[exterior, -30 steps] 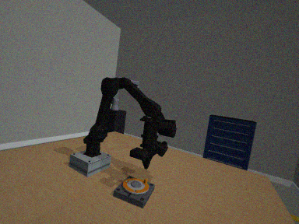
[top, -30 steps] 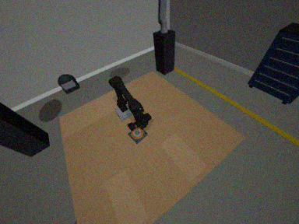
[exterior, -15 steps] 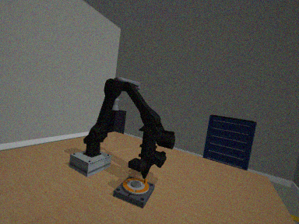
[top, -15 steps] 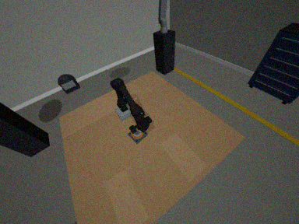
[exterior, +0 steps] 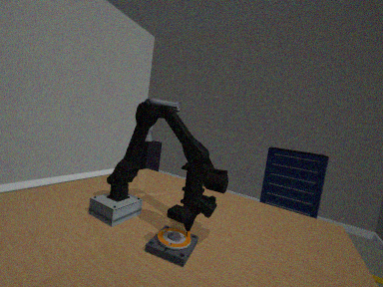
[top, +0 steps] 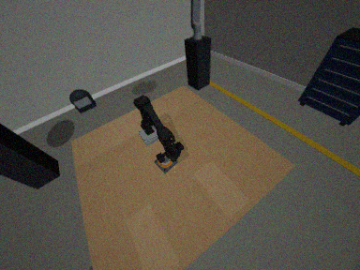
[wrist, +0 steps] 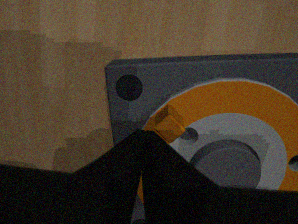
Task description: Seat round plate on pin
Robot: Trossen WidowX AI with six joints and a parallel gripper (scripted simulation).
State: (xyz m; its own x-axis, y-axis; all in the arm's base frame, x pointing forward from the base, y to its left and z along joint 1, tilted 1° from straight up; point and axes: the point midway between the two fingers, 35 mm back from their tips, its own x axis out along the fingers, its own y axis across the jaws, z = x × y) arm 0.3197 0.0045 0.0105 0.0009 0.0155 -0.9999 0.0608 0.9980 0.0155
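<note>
The round plate lies 30 mm to the right of my gripper tip, 10 mm below it and 10 mm behind it.
</note>
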